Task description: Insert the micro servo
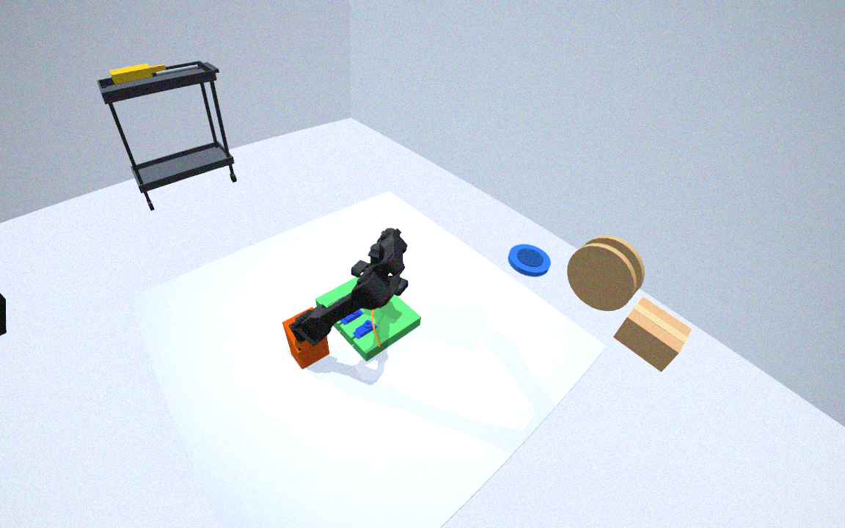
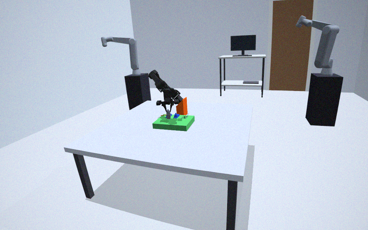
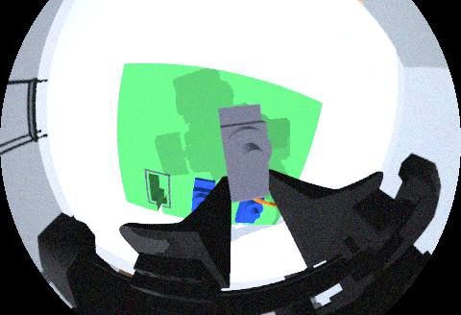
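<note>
My gripper tip is now 100 mm above the green deck, 30 mm to the right of it and 20 mm short of it.
</note>
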